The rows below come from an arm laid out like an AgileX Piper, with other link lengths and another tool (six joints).
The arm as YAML. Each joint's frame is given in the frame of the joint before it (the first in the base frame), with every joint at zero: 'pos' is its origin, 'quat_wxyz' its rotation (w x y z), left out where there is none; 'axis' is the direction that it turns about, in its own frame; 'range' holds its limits. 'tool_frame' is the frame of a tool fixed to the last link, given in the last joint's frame.
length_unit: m
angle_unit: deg
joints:
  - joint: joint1
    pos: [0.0, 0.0, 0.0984]
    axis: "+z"
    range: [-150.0, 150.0]
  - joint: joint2
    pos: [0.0, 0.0, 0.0]
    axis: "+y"
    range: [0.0, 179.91]
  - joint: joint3
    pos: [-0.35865, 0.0, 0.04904]
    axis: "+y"
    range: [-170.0, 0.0]
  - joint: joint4
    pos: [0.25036, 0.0, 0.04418]
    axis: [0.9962, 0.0, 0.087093]
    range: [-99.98, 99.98]
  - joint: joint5
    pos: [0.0, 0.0, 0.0]
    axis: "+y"
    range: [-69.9, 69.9]
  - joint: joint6
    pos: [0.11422, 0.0, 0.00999]
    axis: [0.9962, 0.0, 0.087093]
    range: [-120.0, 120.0]
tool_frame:
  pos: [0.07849, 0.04, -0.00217]
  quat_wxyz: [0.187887, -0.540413, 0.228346, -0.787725]
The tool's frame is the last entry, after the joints.
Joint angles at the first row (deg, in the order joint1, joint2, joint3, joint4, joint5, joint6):
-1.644 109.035 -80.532 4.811 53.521 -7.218
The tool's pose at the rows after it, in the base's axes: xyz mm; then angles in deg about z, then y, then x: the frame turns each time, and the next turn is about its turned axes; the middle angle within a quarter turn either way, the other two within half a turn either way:
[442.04, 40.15, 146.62, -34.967, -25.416, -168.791]
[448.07, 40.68, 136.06, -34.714, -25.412, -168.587]
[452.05, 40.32, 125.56, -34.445, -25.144, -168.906]
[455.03, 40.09, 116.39, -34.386, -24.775, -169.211]
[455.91, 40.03, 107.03, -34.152, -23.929, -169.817]
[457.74, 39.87, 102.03, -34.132, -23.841, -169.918]
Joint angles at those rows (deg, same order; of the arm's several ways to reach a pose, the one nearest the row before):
-1.644 110.043 -80.533 5.189 52.192 -7.779
-1.644 111.541 -80.533 5.602 50.640 -8.447
-1.644 112.940 -80.532 5.602 49.633 -8.675
-1.645 114.148 -80.532 5.603 48.881 -8.671
-1.644 115.339 -80.532 5.602 48.699 -8.670
-1.644 115.994 -80.532 5.603 48.167 -8.694

